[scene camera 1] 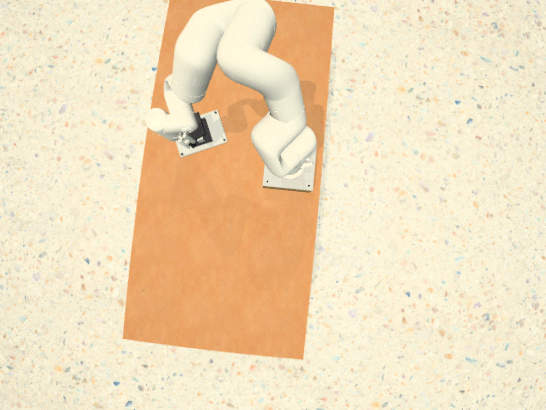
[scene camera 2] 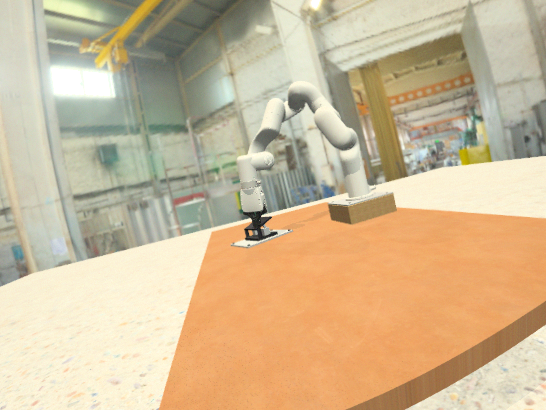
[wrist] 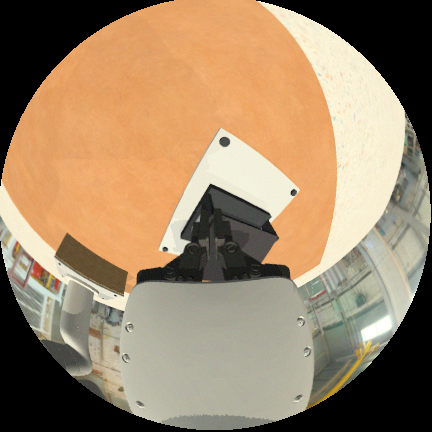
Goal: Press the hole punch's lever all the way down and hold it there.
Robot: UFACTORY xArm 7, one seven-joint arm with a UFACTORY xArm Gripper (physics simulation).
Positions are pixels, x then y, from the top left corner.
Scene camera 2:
my gripper: 257,227
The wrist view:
my gripper: 210,219
white plate: 227,162
